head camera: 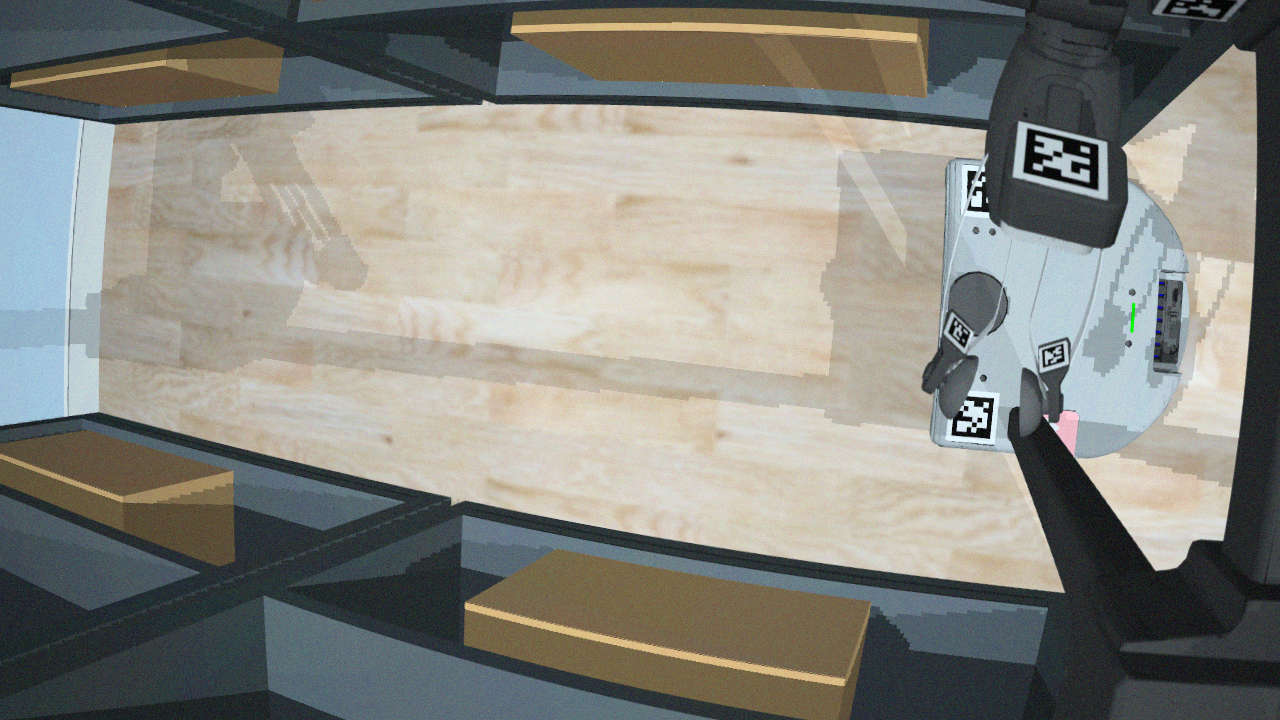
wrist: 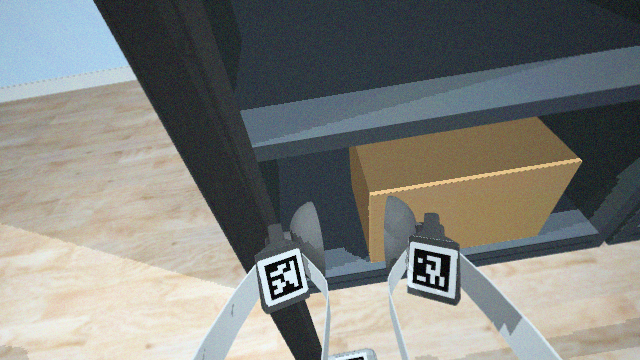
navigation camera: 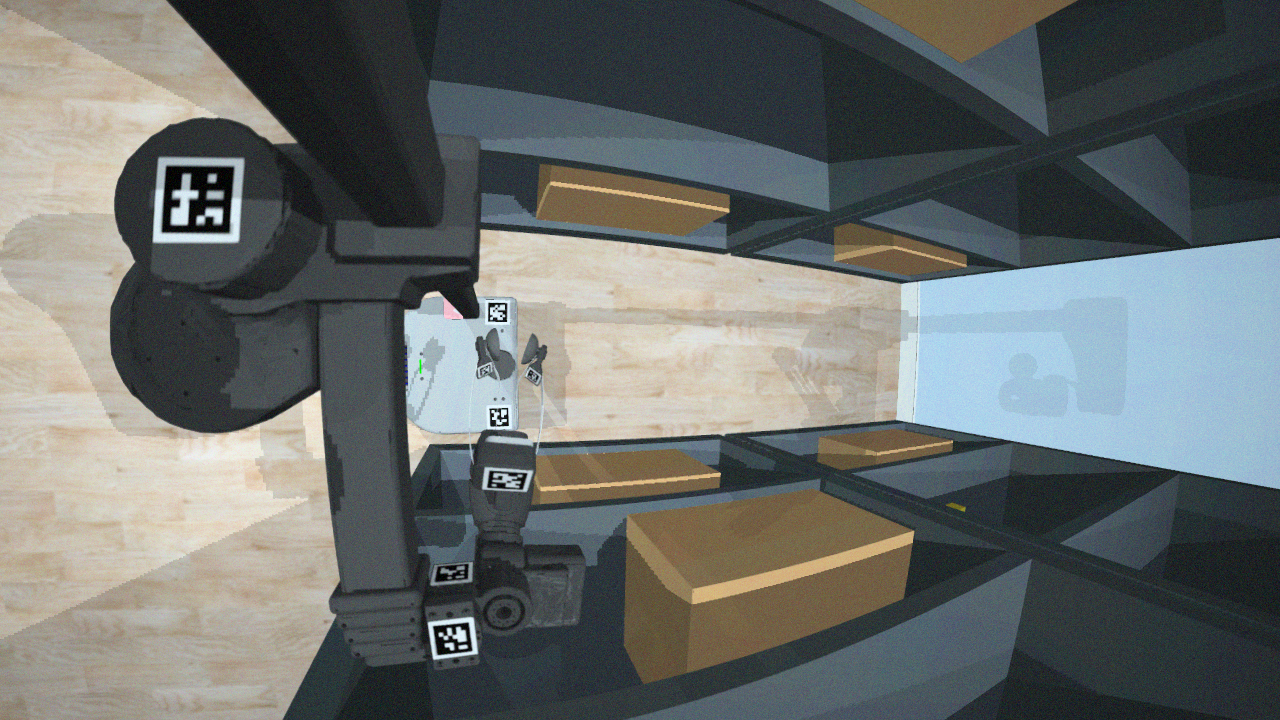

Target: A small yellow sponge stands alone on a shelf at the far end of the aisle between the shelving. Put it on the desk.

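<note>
The small yellow sponge (navigation camera: 955,506) shows as a small patch on a shelf in the far bay of the lower row of shelving (navigation camera: 1074,559) in the navigation view, close to an upright. It does not show in the head or wrist views. My gripper (head camera: 994,394) (navigation camera: 512,347) (wrist: 351,226) is open, with a gap between its fingertips and nothing in it. It hangs above my base, well short of the sponge. The desk does not show in these views.
Dark shelving lines both sides of the wooden-floored aisle. Brown boxes (head camera: 680,617) (navigation camera: 769,537) (wrist: 465,175) sit on its shelves. A pale blue wall (head camera: 35,268) (navigation camera: 1118,358) closes the far end. My wrist and arm are close to the lower row in the navigation view.
</note>
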